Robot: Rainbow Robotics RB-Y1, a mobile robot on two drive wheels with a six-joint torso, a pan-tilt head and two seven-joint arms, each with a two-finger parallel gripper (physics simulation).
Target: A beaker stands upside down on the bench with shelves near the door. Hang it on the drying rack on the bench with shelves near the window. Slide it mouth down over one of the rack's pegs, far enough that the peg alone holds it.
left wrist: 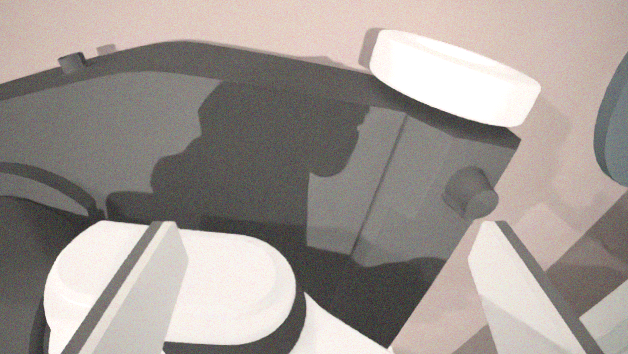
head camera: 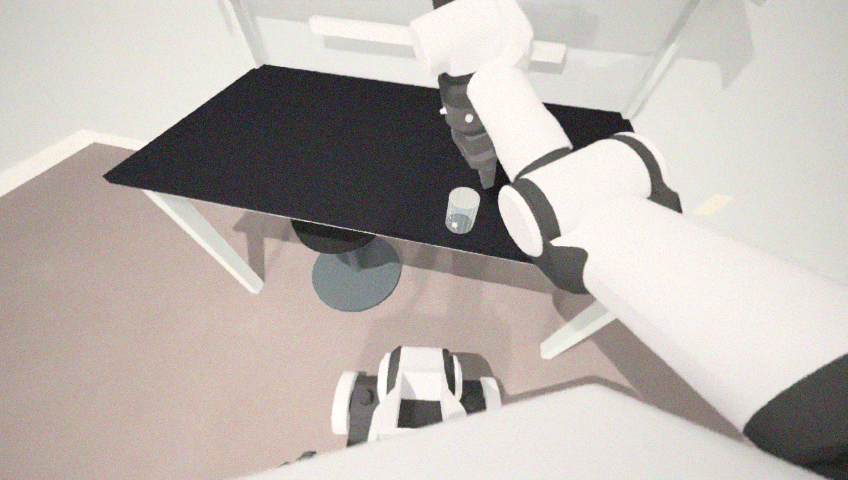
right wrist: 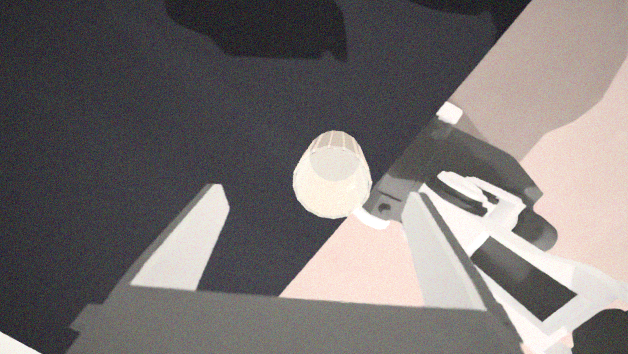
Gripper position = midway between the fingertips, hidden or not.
Scene:
right gripper: head camera 476, 168; right wrist 313, 200; not seen in the left wrist view (out of frame)
clear beaker: head camera; right wrist; not seen in the left wrist view (out of frame)
same spot on clear beaker: (head camera: 463, 203) = (right wrist: 348, 196)

